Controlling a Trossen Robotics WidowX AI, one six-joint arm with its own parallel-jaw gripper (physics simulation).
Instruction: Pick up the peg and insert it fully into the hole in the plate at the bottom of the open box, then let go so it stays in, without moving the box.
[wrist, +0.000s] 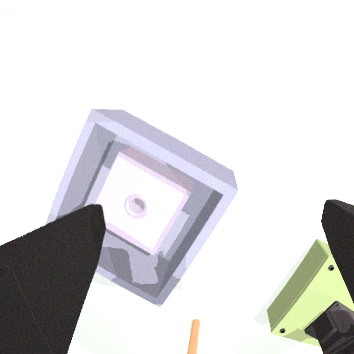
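Pixels of known places: gripper, fingertip midpoint: (217, 215); arm's base, link origin: (332, 323).
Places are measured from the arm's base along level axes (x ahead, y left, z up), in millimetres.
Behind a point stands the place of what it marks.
My gripper (217, 215) @[z 210, x 284, y -94 mm] is open and empty, with its two black fingers wide apart at the left and right of the wrist view. The peg (194, 337) @[z -8, x 144, y 139 mm] is a thin orange rod at the bottom edge, outside the box and below the fingertips in the view; part of it is cut off by the frame. The open box (175, 146) @[z 4, x 320, y -68 mm] is pale lavender and sits left of centre, with the left finger covering part of its left side. The plate (160, 196) @[z 4, x 302, y -14 mm] inside is pale pink. Its round hole (136, 204) shows near its middle.
A light green block (292, 295) @[z -15, x 81, y 3 mm] with small dark screws and a black fitting (336, 322) @[z 33, x 28, y -17 mm] stands at the lower right, partly behind the right finger. The peg's visible end lies between the box and this block. Shadows fall across the box's floor.
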